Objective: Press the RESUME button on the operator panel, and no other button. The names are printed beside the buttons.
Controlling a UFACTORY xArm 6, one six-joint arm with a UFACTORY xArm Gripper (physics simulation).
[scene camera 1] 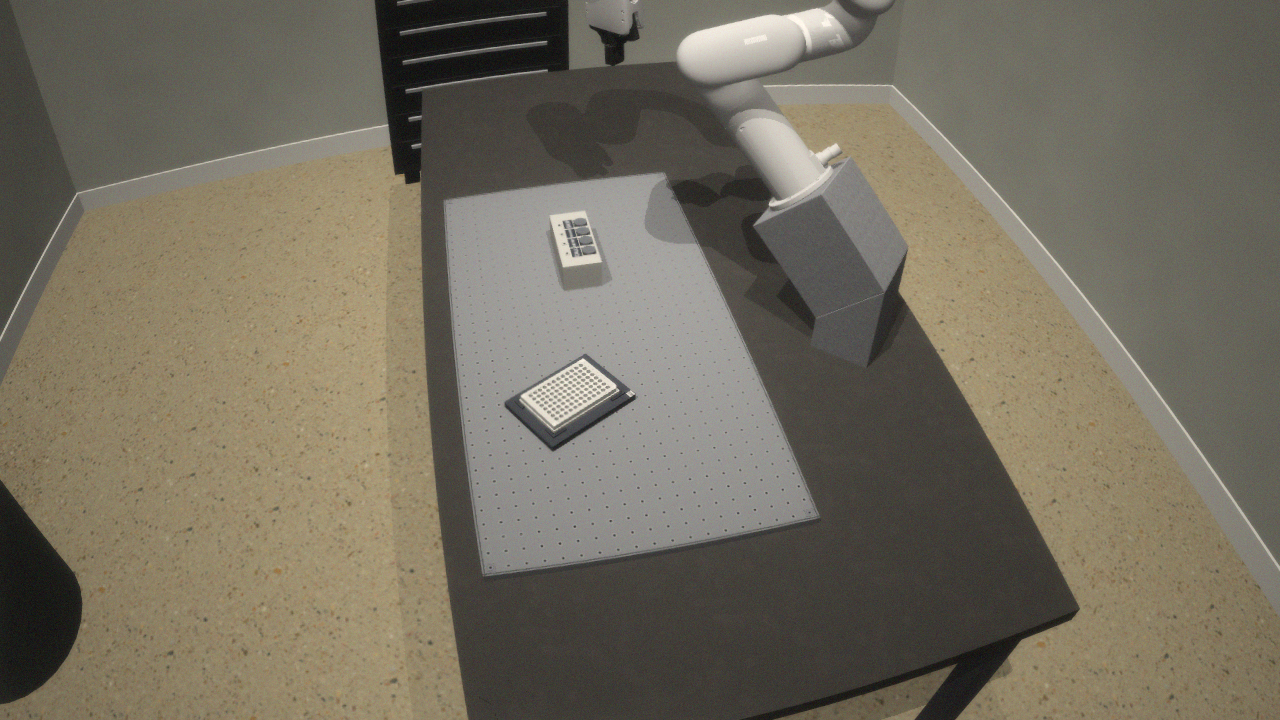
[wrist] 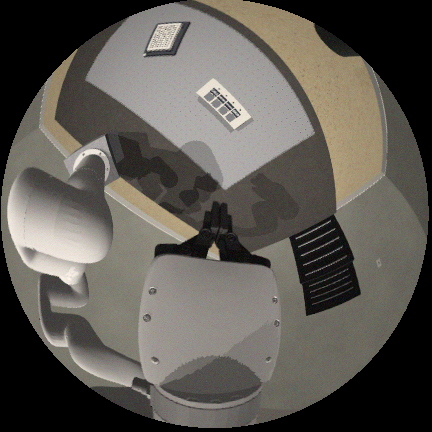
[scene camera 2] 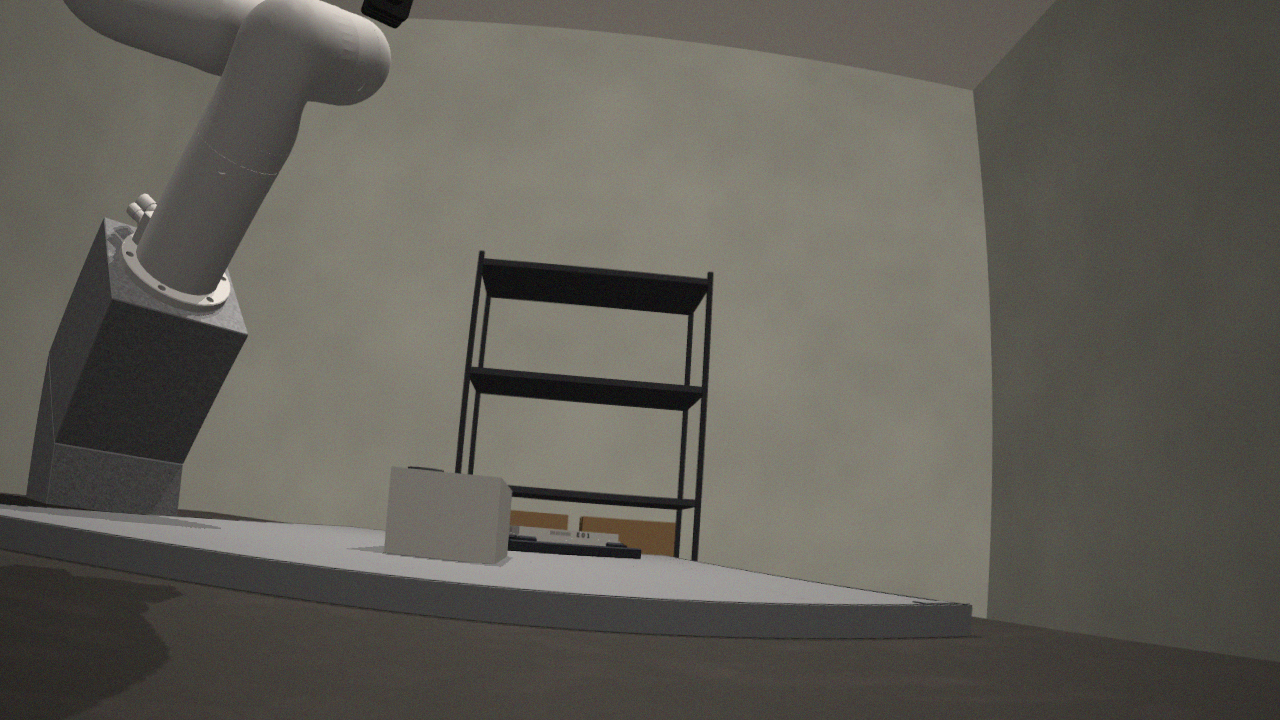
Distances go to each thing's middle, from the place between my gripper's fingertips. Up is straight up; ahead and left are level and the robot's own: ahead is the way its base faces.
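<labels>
The operator panel (scene camera 2: 443, 515) is ahead of my hand by 90 mm, and it sits 340 mm below my hand and 90 mm to the left of it. There is also the white well plate (scene camera 1: 564, 398), which I find a good way ahead of my hand, well to the left of it and far below it.
</labels>
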